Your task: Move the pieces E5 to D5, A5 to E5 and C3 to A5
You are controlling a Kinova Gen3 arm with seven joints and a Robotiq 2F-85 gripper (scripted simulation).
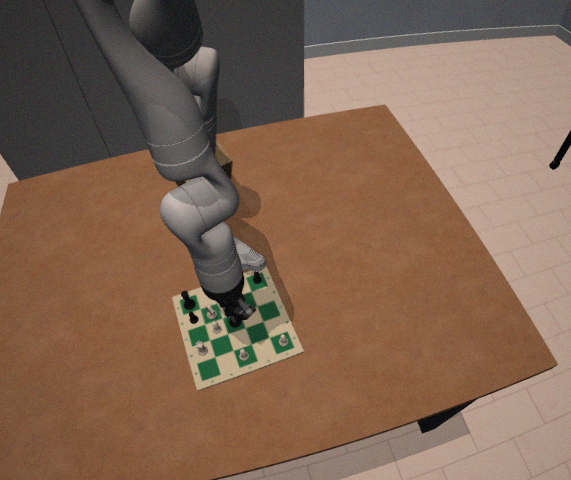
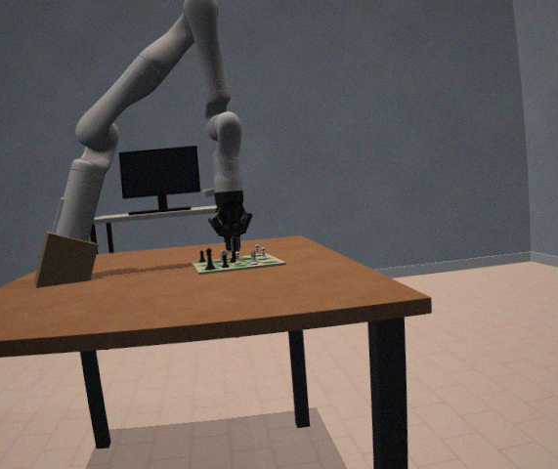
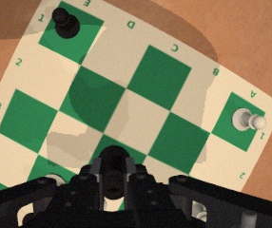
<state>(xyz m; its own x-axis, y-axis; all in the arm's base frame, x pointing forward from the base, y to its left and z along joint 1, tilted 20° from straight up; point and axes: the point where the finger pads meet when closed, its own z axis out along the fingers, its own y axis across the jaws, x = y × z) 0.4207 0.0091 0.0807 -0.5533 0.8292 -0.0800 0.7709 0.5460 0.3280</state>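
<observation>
My gripper is now 50 mm above the chessboard. Round my hand: white rook: 70 mm to the right, 50 mm ahead, 30 mm below; tall black piece: 20 mm below.
</observation>
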